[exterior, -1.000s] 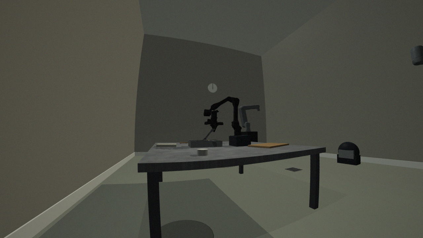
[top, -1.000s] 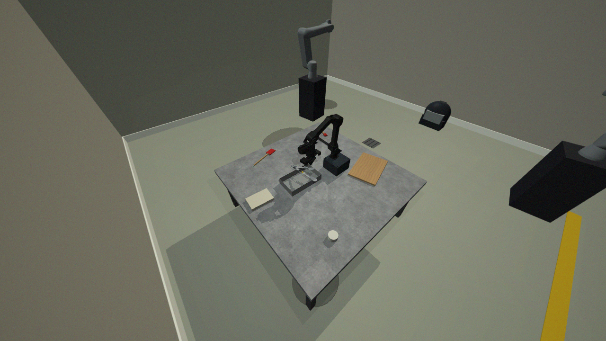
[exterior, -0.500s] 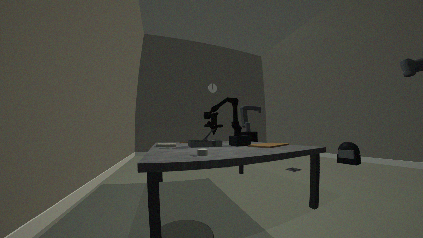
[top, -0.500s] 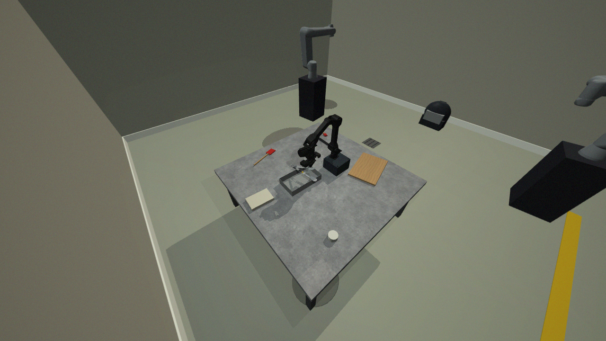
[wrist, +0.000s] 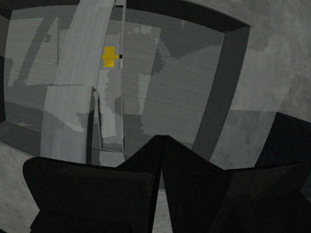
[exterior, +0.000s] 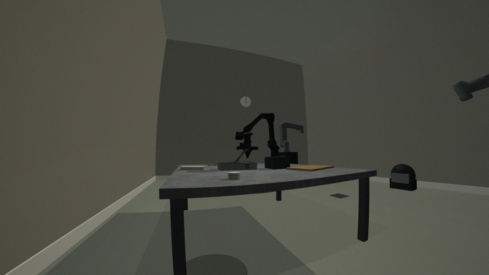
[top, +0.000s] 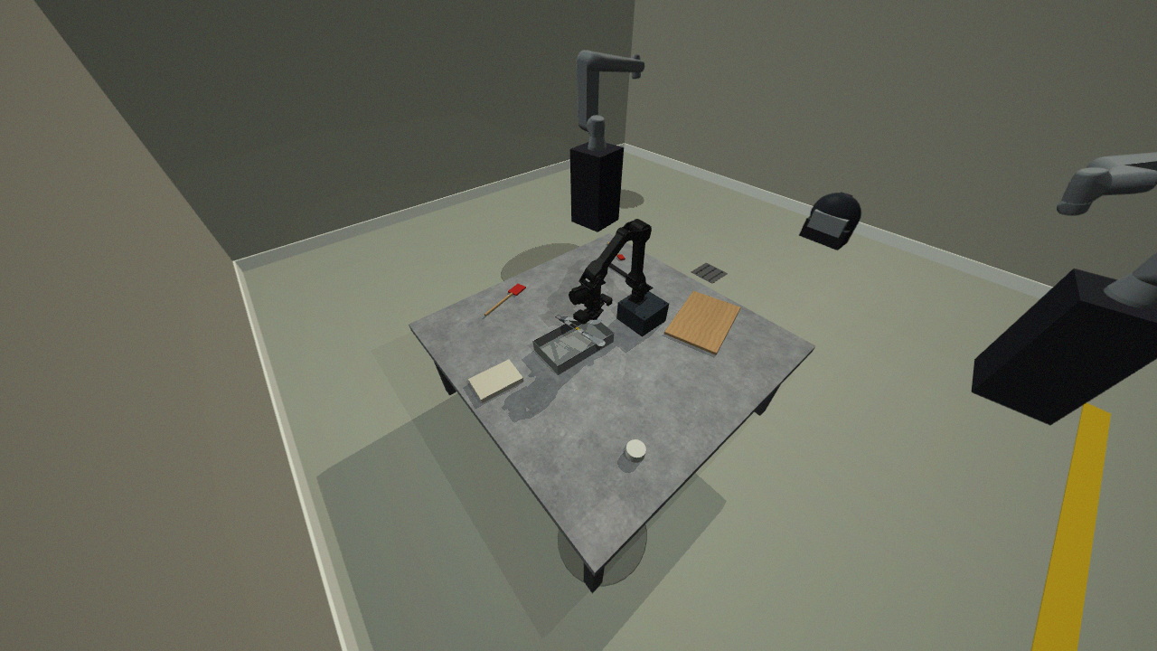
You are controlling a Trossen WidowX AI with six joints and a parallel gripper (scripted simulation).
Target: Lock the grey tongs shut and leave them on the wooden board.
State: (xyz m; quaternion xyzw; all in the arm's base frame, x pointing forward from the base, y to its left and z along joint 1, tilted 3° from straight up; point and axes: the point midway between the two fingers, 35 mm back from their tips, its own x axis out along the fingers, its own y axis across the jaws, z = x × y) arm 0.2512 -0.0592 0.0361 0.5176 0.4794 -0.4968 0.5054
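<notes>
Right now my gripper tip is 4 cm short of the yellow piece, 5 cm to the left of it and 3 cm above it. Round my gripper tip: roasting tin 9 cm ahead, 3 cm to the right, 6 cm below; dark bar 48 cm behind, 13 cm to the right, 9 cm below; cream slab 44 cm ahead, 13 cm to the right, 8 cm below.
</notes>
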